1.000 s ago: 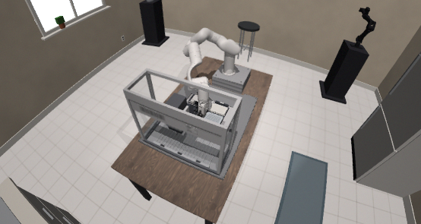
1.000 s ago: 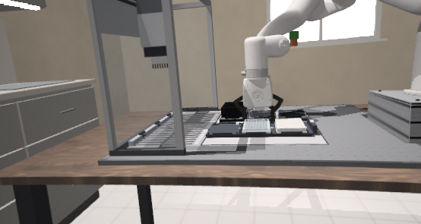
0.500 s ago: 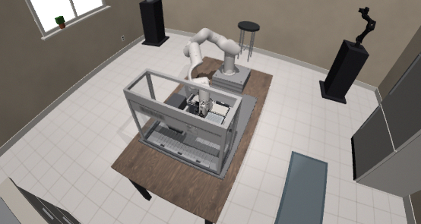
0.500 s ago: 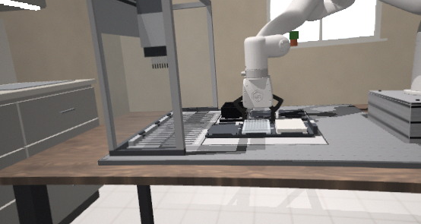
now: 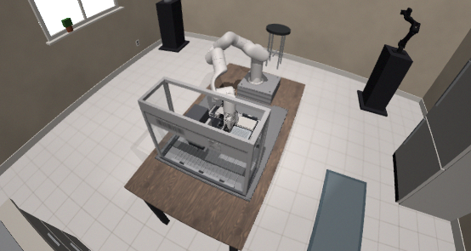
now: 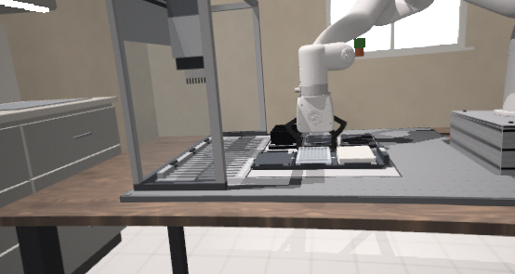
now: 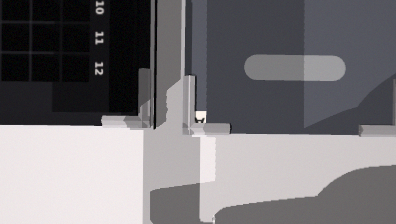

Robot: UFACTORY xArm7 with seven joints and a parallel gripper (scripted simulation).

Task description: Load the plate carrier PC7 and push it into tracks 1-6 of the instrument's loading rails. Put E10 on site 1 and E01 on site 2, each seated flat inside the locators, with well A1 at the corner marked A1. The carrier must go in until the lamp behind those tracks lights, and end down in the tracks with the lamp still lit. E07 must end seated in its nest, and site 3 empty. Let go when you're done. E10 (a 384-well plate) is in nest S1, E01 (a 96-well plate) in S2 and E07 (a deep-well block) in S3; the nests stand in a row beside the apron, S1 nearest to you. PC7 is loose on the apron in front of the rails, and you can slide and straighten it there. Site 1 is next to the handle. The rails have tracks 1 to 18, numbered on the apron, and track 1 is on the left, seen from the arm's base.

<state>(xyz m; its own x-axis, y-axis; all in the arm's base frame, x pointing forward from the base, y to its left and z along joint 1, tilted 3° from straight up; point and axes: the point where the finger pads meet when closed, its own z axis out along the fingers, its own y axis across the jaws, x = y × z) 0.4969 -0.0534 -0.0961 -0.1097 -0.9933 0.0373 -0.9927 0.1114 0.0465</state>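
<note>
Now: the pale apron 10 mm behind my hand and 10 mm below it. Also, from my hand: A1 tag (30 mm ahead, 70 mm to the right); then dark plate carrier PC7 (10 mm ahead, 80 mm to the left); then white 96-well plate E01 (20 mm ahead, 80 mm to the left).
</note>
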